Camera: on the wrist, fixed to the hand. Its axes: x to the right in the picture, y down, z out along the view.
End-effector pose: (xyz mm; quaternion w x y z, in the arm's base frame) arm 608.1 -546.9 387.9 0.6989 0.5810 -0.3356 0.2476
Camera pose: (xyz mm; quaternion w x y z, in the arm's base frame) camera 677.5 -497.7 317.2 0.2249 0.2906 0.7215 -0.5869
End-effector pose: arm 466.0 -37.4 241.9 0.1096 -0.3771 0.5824 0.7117
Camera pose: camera 552.6 -70.4 181.5 0.6159 -0.6619 -0.3495 -0.2458
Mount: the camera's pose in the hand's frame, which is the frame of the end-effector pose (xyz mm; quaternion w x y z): -10.4 -86.8 -67.8 0.0614 -0.0541 -0.1668 0.9826
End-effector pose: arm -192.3 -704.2 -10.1 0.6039 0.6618 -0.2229 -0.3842
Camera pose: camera -160.5 -638.9 -93.5 0.4132 -0.2751 -0.7439 0.4474
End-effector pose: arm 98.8 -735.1 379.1 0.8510 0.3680 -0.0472 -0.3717
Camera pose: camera 63.4 -727.4 274.6 0.4295 -0.1318 -0.4863 0.7494
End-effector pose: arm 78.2 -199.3 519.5 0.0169 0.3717 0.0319 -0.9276
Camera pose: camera 127.6 -107.8 481.8 0.9380 -0.1015 -0.3159 -0.1006
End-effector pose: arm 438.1 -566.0 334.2 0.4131 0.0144 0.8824 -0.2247
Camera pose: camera 377.6 -614.6 413.1 0.3941 0.8081 -0.0167 0.4375
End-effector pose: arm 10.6 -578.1 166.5 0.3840 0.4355 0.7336 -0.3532
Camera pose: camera -82.4 -556.3 222.4 0.5165 0.6679 -0.4278 0.3227
